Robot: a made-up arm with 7 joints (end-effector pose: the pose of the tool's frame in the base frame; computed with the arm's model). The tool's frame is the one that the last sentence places. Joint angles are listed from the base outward.
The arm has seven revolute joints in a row. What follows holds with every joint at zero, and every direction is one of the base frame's.
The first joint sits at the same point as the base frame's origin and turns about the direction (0, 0.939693, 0.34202).
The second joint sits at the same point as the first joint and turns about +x.
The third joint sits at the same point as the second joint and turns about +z.
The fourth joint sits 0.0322 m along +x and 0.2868 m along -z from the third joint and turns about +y.
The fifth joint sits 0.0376 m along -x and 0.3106 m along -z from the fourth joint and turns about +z.
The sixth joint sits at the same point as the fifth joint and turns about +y.
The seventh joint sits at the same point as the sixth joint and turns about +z.
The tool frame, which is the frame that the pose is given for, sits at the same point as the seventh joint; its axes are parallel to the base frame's.
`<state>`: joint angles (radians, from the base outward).
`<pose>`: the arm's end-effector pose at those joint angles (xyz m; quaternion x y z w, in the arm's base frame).
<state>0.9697 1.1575 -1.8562 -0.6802 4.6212 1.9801 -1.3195</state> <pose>-0.4594 0.3362 -0.1409 -0.2822 -0.2398 0.6402 0.6730</pose>
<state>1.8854 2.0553 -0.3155 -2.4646 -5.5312 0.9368 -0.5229</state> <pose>-0.1414 0.1455 -0.1705 -0.3346 0.4780 -0.5527 0.5950</pose>
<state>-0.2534 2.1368 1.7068 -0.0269 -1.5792 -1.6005 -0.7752</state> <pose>-0.0334 0.5049 0.3193 -0.8003 0.1415 0.5826 0.0072</pose>
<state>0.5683 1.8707 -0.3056 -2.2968 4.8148 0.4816 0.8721</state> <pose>0.1830 0.1754 -0.1770 0.3627 -0.4188 -0.7774 0.2978</pose>
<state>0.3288 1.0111 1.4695 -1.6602 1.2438 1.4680 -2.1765</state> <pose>0.0256 0.4369 0.1239 0.4953 -0.2208 -0.5539 0.6317</pose>
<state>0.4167 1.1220 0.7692 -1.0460 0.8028 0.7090 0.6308</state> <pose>0.1032 0.5352 -0.0900 0.1873 -0.4281 0.5868 0.6613</pose>
